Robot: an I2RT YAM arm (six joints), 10 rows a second.
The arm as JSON. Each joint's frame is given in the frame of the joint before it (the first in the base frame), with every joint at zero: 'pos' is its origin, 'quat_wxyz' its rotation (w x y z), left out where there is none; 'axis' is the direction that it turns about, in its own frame. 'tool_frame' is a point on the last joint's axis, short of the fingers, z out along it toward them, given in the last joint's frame.
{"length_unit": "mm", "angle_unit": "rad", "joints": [
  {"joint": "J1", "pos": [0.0, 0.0, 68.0], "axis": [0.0, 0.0, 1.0]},
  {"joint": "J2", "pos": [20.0, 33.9, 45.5], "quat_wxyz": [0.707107, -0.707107, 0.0, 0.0], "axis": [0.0, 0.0, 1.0]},
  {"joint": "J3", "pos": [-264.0, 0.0, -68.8], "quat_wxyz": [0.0, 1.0, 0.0, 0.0], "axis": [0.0, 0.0, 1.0]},
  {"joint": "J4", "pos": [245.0, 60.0, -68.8], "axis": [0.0, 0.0, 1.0]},
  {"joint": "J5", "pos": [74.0, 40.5, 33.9], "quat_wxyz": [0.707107, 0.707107, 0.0, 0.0], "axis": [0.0, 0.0, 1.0]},
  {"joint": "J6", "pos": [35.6, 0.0, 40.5], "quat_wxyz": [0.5, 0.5, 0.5, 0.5], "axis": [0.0, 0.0, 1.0]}
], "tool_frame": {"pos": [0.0, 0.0, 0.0], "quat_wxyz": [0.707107, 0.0, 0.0, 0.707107]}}
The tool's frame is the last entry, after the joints.
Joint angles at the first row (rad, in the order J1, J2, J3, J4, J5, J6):
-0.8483, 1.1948, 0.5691, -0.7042, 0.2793, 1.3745
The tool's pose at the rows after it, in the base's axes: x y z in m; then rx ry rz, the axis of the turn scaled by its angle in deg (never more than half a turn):
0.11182 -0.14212 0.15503 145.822 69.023 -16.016
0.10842 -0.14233 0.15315 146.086 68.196 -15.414
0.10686 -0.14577 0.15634 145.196 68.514 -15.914
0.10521 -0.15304 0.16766 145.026 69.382 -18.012
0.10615 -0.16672 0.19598 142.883 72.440 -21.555
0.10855 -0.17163 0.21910 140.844 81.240 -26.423
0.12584 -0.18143 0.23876 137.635 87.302 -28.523
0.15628 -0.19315 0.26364 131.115 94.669 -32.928
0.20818 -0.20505 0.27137 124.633 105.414 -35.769
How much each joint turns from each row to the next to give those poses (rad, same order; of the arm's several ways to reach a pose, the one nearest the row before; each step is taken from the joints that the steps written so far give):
-0.0030, -0.0074, -0.0229, 0.0276, -0.0078, -0.0032
-0.0169, -0.0093, -0.0139, 0.0123, -0.0092, -0.0060
-0.0183, -0.0046, 0.0091, 0.0016, 0.0031, -0.0291
-0.0292, 0.0046, 0.0506, -0.0488, 0.0137, -0.0414
-0.0337, 0.0107, 0.1207, -0.0966, 0.0276, -0.0857
0.0014, 0.0230, 0.1108, -0.1302, 0.0353, -0.1043
0.0412, 0.0702, 0.1255, -0.0694, 0.0230, -0.0432
0.0751, 0.1044, 0.1746, -0.0704, 0.0581, -0.0519
0.1075, 0.1886, 0.2042, -0.0707, 0.0325, -0.0370

